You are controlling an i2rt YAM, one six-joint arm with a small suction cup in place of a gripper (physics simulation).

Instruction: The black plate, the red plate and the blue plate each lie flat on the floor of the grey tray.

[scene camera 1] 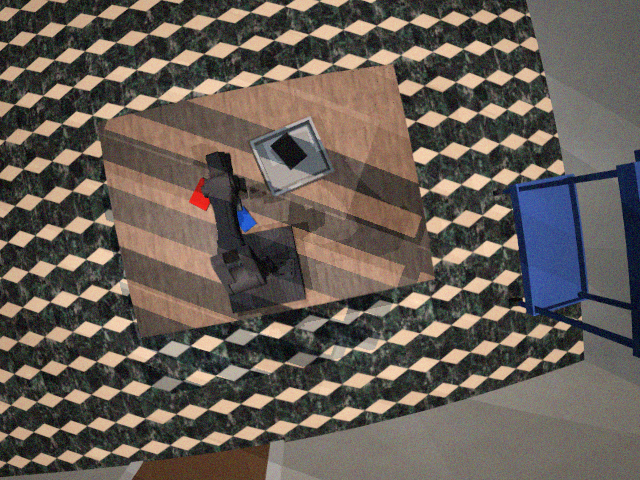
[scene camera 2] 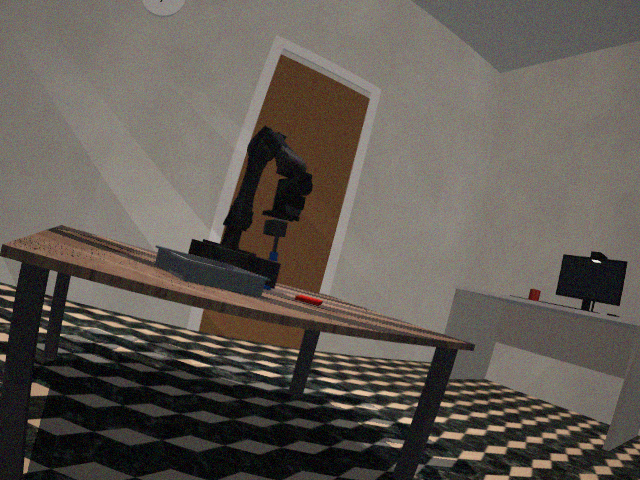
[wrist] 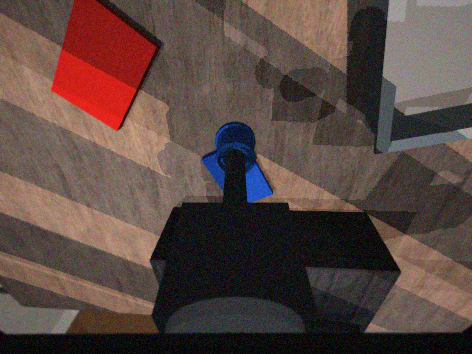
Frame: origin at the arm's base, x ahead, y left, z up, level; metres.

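Where they show: hand at its tool point: (scene camera 2: 272,260) (wrist: 235,140); arm's base at its link origin: (scene camera 1: 266,268) (scene camera 2: 228,249).
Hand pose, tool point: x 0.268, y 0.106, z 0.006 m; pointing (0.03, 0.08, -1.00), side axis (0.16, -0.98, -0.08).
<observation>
Each offset is from my tool point to the top centre of the thing. Level surfaces: height alone.
The black plate {dx +0.171, dy -0.187, dz -0.084 m} (scene camera 1: 288,150) lies flat on the floor of the grey tray {dx +0.142, dy -0.200, dz -0.046 m} (scene camera 1: 263,168) (scene camera 2: 209,273) (wrist: 383,116). The red plate {dx +0.009, dy +0.144, dz -0.086 m} (scene camera 1: 199,195) (scene camera 2: 309,299) (wrist: 101,70) lies on the wooden table left of the arm. The blue plate {dx -0.090, dy -0.012, dz -0.087 m} (scene camera 1: 246,220) (wrist: 257,182) lies on the table right of the arm, between the red plate and the tray. My suction cup (wrist: 234,138) (scene camera 2: 273,256) hangs a little above the blue plate's far edge and holds nothing; a gap to the table shows in scene camera 2.
The arm's dark base (scene camera 1: 270,281) stands at the table's near edge. The wooden table {dz -0.096 m} (scene camera 1: 366,105) stands on a checkered floor. A blue bin (scene camera 1: 539,248) stands off the table to the right. A grey counter (scene camera 2: 499,310) bears a small red cup (scene camera 2: 534,293).
</observation>
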